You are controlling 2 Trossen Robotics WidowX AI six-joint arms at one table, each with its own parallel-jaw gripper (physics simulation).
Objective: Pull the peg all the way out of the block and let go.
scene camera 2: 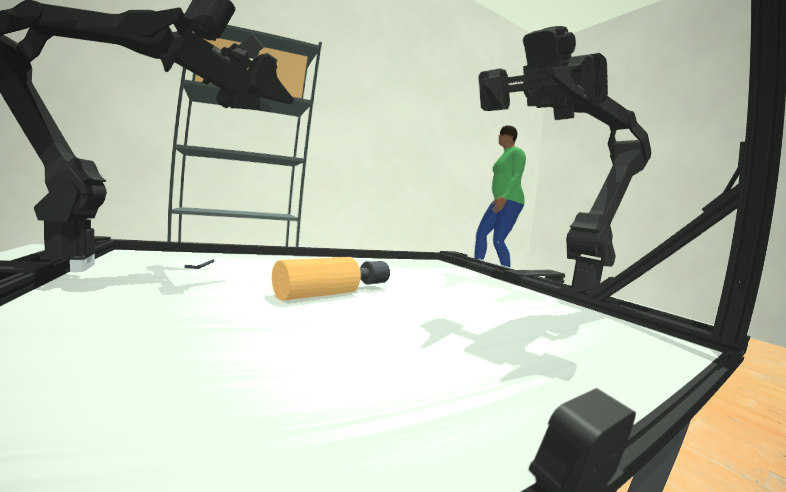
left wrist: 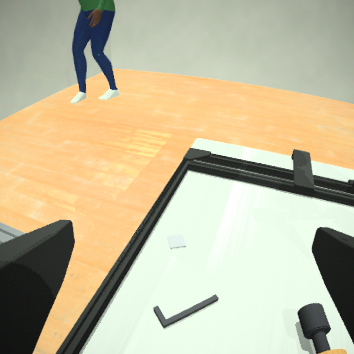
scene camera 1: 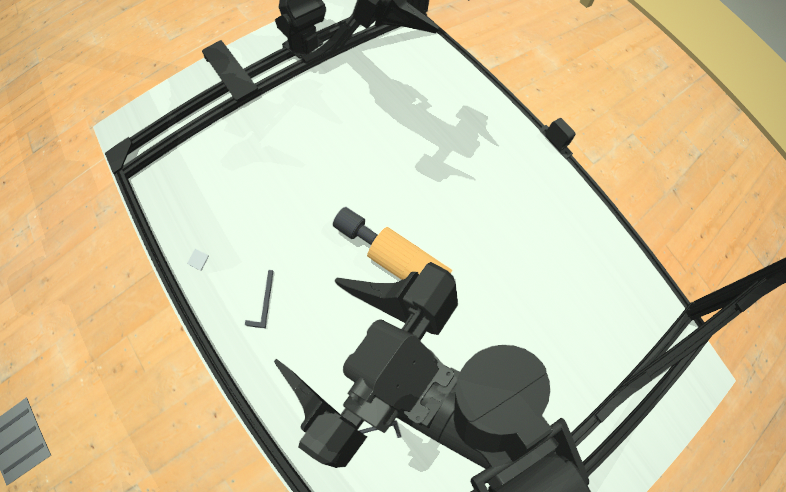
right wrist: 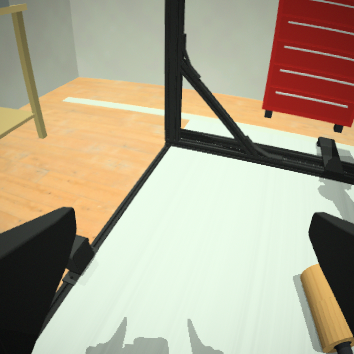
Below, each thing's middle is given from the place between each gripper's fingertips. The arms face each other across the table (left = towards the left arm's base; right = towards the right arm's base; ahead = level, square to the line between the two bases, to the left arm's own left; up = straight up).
Right now the dark peg (scene camera 1: 348,222) is 290 mm below my right hand, 170 mm ahead of it and 160 mm to the left of it. Round my right hand: wooden cylinder block (scene camera 2: 292,279) 290 mm below, 220 mm to the left, 120 mm ahead.
Now: the wooden cylinder block 170 mm behind my left hand, 100 mm to the right of it and 290 mm below it. Round my left hand: dark peg: 120 mm behind, 160 mm to the right, 290 mm below.
